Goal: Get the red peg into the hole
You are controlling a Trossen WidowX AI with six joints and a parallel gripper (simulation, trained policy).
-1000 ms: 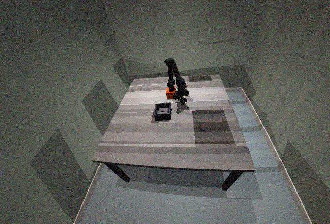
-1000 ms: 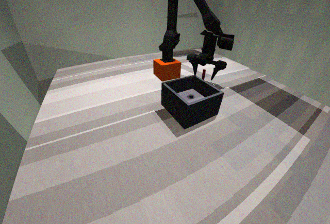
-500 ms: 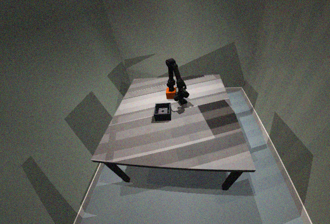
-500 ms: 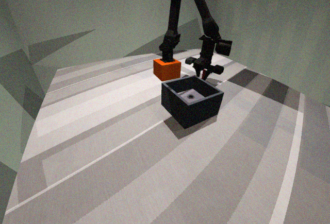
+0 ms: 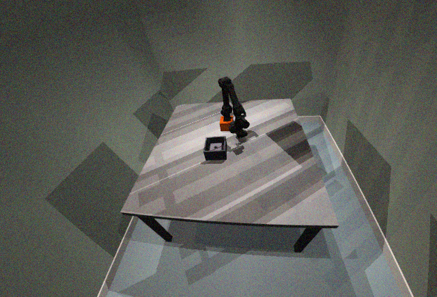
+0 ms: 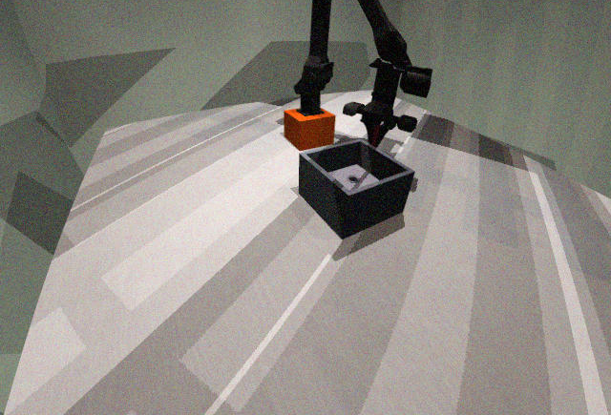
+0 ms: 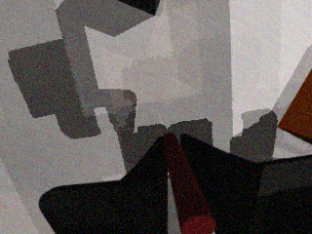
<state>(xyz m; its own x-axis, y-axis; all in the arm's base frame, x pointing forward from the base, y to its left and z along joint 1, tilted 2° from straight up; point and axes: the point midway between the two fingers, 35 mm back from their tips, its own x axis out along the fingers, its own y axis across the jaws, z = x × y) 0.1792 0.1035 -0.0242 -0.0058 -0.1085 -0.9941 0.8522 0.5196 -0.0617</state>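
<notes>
The plate lies 16 cm to the right of my gripper tip, 14 cm ahead of it and 1 cm above it. Round my gripper tip: red peg (2 cm above, 1 cm to the left); then dark box (16 cm to the right, 14 cm ahead, 1 cm below).
</notes>
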